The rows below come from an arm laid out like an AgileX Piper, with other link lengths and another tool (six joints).
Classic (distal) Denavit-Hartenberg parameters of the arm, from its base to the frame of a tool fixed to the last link. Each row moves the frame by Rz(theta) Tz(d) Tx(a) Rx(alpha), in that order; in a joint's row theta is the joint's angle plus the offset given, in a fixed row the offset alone. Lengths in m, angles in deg.
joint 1: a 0; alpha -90; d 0.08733; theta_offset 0
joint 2: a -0.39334; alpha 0; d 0; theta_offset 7.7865
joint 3: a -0.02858; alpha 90; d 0; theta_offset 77.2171
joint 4: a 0; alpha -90; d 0.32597; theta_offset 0
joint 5: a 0; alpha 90; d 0; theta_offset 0
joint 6: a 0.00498; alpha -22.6; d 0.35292; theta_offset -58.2
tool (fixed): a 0; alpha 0; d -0.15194; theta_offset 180
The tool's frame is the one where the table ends.
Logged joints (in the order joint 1, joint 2, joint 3, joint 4, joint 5, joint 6), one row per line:
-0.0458, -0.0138, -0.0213, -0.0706, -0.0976, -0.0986
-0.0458, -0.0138, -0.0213, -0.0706, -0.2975, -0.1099
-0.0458, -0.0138, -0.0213, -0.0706, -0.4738, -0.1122
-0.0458, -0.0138, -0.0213, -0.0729, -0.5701, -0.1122
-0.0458, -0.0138, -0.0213, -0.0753, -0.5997, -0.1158
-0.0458, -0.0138, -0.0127, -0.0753, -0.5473, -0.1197
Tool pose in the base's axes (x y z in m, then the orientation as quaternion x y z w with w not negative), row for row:
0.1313, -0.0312, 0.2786, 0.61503, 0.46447, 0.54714, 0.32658
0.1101, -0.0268, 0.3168, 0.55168, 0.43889, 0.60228, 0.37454
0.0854, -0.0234, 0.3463, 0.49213, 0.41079, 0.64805, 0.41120
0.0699, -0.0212, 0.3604, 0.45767, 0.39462, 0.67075, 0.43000
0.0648, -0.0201, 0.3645, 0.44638, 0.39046, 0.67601, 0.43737
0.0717, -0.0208, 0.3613, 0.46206, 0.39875, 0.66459, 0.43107
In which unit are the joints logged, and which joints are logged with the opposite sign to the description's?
The joints are logged in radians. Opposite sign: joint 3.
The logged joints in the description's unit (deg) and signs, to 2 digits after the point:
-2.62, -0.79, 1.22, -4.05, -5.59, -5.65
-2.62, -0.79, 1.22, -4.05, -17.05, -6.30
-2.62, -0.79, 1.22, -4.05, -27.15, -6.43
-2.62, -0.79, 1.22, -4.18, -32.66, -6.43
-2.62, -0.79, 1.22, -4.31, -34.36, -6.63
-2.62, -0.79, 0.73, -4.31, -31.36, -6.86

